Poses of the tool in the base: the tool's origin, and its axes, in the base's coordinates. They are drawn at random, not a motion.
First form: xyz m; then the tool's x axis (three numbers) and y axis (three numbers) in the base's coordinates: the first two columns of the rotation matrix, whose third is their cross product.
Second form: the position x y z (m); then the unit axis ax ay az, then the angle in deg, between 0 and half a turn. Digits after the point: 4 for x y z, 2 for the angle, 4 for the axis.
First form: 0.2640 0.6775 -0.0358 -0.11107 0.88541 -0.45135 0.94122 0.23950 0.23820
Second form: 0.2640 0.6775 -0.0358 0.6360 0.7697 -0.0558 149.97
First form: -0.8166 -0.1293 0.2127 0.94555 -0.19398 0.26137 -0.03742 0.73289 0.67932
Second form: -0.8166 -0.1293 0.2127 0.9103 -0.3998 -0.1070 46.99
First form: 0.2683 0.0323 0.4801 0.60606 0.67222 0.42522 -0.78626 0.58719 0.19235
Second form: 0.2683 0.0323 0.4801 0.3818 -0.3238 0.8657 57.40
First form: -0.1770 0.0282 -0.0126 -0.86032 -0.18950 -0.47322 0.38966 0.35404 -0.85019
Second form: -0.1770 0.0282 -0.0126 0.0662 0.8089 -0.5842 150.29
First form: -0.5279 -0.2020 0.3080 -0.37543 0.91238 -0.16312 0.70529 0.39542 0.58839
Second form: -0.5279 -0.2020 0.3080 0.5203 0.8243 0.2233 152.37
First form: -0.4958 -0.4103 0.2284 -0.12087 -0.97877 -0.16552 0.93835 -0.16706 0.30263
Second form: -0.4958 -0.4103 0.2284 0.2140 -0.0804 -0.9735 100.06
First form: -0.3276 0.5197 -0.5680 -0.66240 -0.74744 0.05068 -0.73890 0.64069 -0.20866
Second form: -0.3276 0.5197 -0.5680 -0.4104 0.9057 -0.1061 177.70
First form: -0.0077 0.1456 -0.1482 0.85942 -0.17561 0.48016 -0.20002 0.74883 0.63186
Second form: -0.0077 0.1456 -0.1482 0.8007 -0.5989 0.0154 52.53
